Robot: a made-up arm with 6 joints. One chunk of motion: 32 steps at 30 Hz.
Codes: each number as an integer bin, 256 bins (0 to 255) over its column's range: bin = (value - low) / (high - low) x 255, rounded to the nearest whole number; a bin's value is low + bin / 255 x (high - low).
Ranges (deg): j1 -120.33..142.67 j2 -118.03..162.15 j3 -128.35..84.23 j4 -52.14..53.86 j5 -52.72..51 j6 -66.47..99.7
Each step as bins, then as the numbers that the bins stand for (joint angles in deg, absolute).
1 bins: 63 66 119 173 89 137
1 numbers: -55.35 -45.51 -29.15 19.77 -16.52 22.81
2 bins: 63 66 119 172 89 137
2 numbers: -55.35 -45.51 -29.15 19.36 -16.52 22.81
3 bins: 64 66 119 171 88 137
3 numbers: -54.32 -45.51 -29.15 18.94 -16.93 22.81
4 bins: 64 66 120 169 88 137
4 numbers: -54.32 -45.51 -28.31 18.11 -16.93 22.81
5 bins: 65 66 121 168 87 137
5 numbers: -53.29 -45.51 -27.48 17.70 -17.33 22.81
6 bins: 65 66 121 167 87 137
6 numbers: -53.29 -45.51 -27.48 17.28 -17.33 22.81
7 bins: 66 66 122 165 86 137
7 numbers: -52.26 -45.51 -26.65 16.45 -17.74 22.81
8 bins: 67 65 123 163 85 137
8 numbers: -51.23 -46.61 -25.81 15.62 -18.15 22.81
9 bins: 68 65 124 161 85 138
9 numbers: -50.20 -46.61 -24.98 14.79 -18.15 23.46
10 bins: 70 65 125 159 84 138
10 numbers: -48.13 -46.61 -24.14 13.95 -18.55 23.46
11 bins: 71 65 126 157 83 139
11 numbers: -47.10 -46.61 -23.31 13.12 -18.96 24.11
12 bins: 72 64 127 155 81 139
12 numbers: -46.07 -47.71 -22.48 12.29 -19.77 24.11
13 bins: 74 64 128 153 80 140
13 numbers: -44.01 -47.71 -21.64 11.46 -20.18 24.76
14 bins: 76 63 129 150 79 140
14 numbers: -41.95 -48.81 -20.81 10.21 -20.59 24.76
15 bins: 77 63 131 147 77 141
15 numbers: -40.91 -48.81 -19.14 8.97 -21.40 25.41
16 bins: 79 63 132 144 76 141
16 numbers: -38.85 -48.81 -18.31 7.72 -21.81 25.41
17 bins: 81 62 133 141 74 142
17 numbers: -36.79 -49.91 -17.47 6.47 -22.62 26.06
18 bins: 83 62 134 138 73 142
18 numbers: -34.73 -49.91 -16.64 5.22 -23.03 26.06
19 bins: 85 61 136 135 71 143
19 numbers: -32.66 -51.01 -14.97 3.98 -23.84 26.72
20 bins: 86 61 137 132 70 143
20 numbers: -31.63 -51.01 -14.14 2.73 -24.25 26.72
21 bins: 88 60 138 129 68 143
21 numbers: -29.57 -52.11 -13.31 1.48 -25.06 26.72
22 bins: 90 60 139 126 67 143
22 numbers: -27.51 -52.11 -12.47 0.24 -25.47 26.72
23 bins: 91 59 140 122 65 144
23 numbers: -26.48 -53.20 -11.64 -1.43 -26.28 27.37
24 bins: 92 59 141 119 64 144
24 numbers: -25.44 -53.20 -10.81 -2.67 -26.69 27.37
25 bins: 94 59 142 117 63 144
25 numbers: -23.38 -53.20 -9.97 -3.50 -27.10 27.37
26 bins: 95 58 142 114 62 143
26 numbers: -22.35 -54.30 -9.97 -4.75 -27.50 26.72
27 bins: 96 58 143 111 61 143
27 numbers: -21.32 -54.30 -9.14 -6.00 -27.91 26.72
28 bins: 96 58 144 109 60 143
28 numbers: -21.32 -54.30 -8.30 -6.83 -28.32 26.72
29 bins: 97 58 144 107 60 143
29 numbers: -20.29 -54.30 -8.30 -7.66 -28.32 26.72
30 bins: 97 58 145 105 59 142
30 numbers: -20.29 -54.30 -7.47 -8.49 -28.72 26.06
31 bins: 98 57 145 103 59 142
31 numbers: -19.26 -55.40 -7.47 -9.32 -28.72 26.06
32 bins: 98 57 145 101 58 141
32 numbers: -19.26 -55.40 -7.47 -10.16 -29.13 25.41
